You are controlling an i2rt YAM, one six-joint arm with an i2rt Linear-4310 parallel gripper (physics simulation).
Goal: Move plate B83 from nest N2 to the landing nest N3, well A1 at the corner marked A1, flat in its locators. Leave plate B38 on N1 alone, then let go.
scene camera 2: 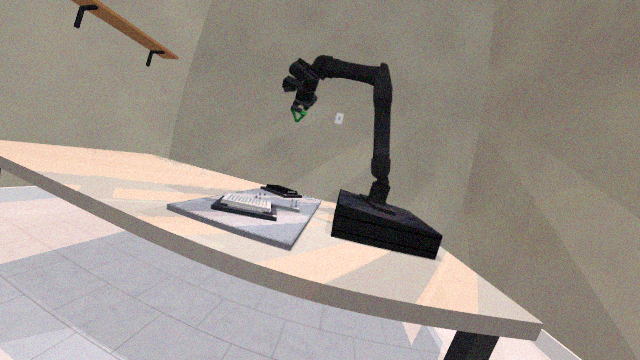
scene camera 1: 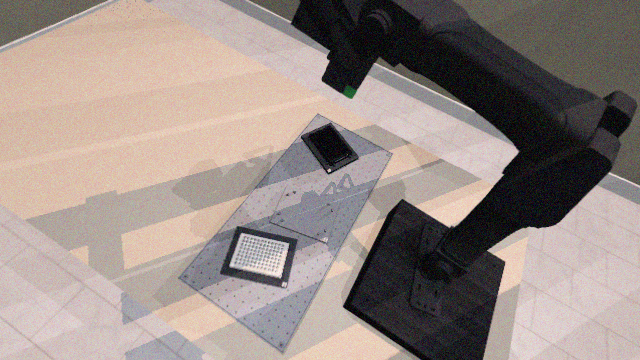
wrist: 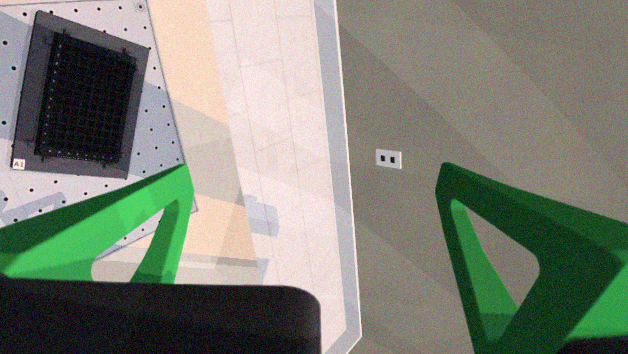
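Observation:
A white well plate [scene camera 1: 259, 255] [scene camera 2: 246, 202] lies in a dark nest [scene camera 1: 230, 273] at the near end of the board. A black well plate [scene camera 1: 328, 143] [wrist: 90, 100] lies in another dark nest [wrist: 28, 90] at the far end, with an A1 tag [wrist: 19, 164] at one corner. Between them a flat grey nest [scene camera 1: 304, 222] with small locator pins holds no plate. Plate and nest numbers are not readable, so I cannot tell which plate is B83. My gripper [scene camera 1: 349, 92] [scene camera 2: 298, 114] [wrist: 314, 177] is open and empty, high above the board, off beyond the black plate's end.
The nests stand on a perforated grey board [scene camera 1: 240, 300] [scene camera 2: 280, 235] [wrist: 155, 120] on the wooden table [scene camera 1: 100, 100]. The arm's black base [scene camera 1: 380, 280] [scene camera 2: 385, 225] stands beside the board. A wall socket [scene camera 2: 339, 118] [wrist: 388, 158] is on the wall behind.

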